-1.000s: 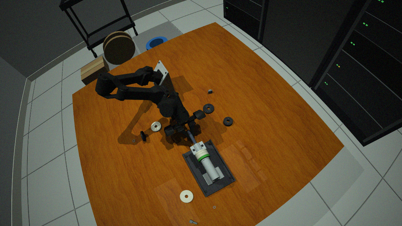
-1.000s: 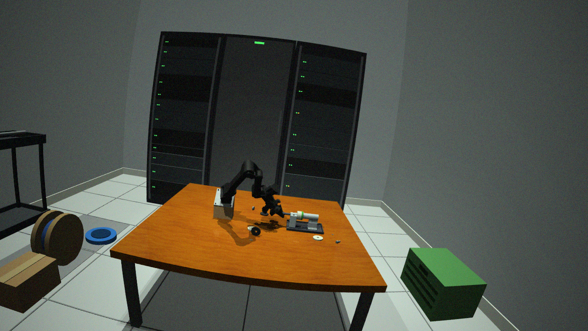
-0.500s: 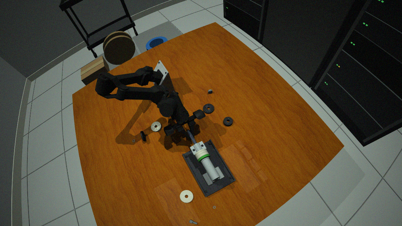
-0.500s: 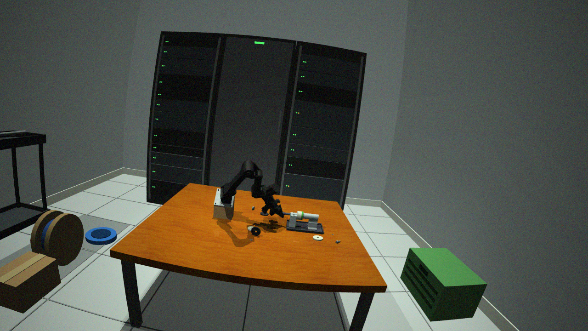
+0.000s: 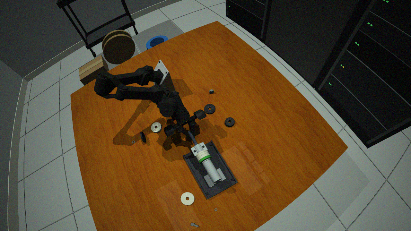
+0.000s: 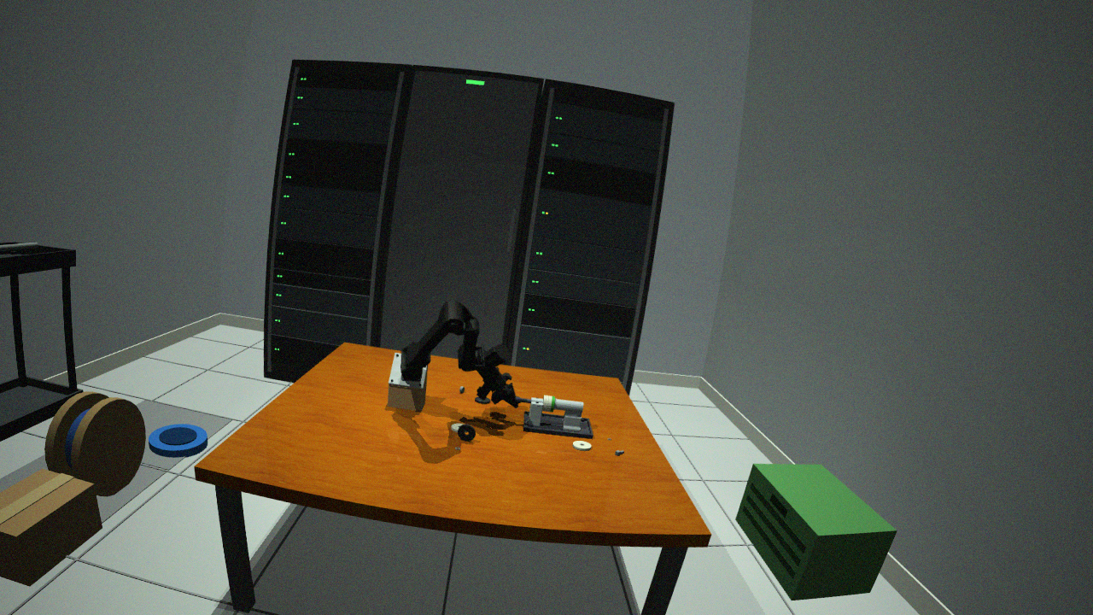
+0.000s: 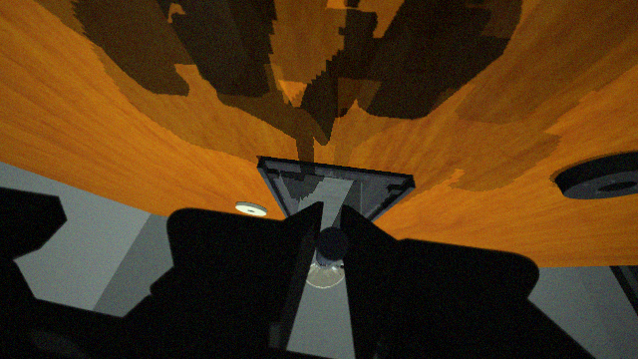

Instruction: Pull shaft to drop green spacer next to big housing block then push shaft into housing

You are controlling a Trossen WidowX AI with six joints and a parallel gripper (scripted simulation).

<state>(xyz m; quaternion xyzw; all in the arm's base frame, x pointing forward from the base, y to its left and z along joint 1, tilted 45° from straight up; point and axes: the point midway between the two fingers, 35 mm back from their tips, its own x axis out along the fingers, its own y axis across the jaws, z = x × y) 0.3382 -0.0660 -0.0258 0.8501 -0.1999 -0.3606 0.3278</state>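
Now: the dark shaft 60 mm ahead of my gripper tip, 10 mm to the right of it and 30 mm above it. The rest, counted from my gripper tip: green spacer 110 mm ahead, 10 mm to the right, 20 mm above; cream spacer 90 mm ahead, 10 mm to the right, 20 mm above; nut 190 mm behind, 230 mm to the left, 40 mm below.
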